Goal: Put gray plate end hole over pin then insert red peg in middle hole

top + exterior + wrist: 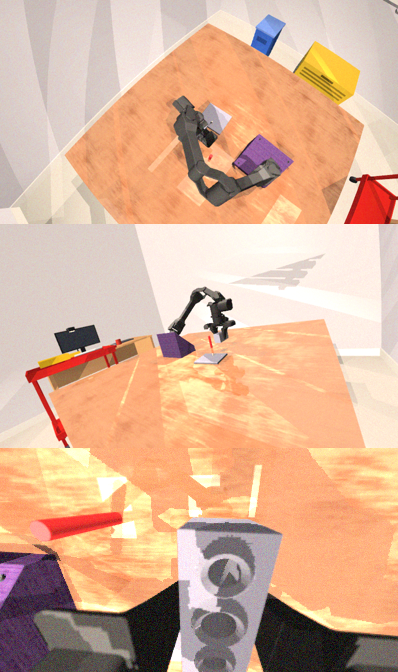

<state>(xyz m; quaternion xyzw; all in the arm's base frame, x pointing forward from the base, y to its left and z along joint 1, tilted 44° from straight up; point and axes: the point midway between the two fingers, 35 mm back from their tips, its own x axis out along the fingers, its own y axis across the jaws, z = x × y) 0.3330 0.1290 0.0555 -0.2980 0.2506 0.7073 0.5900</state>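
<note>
Right now my gripper tip is 10 mm short of the flat gray base, 120 mm to the left of it and 60 mm above it. Round my gripper tip: red peg: 120 mm behind, 20 mm to the left, 30 mm below; gray plate: 30 mm above.
</note>
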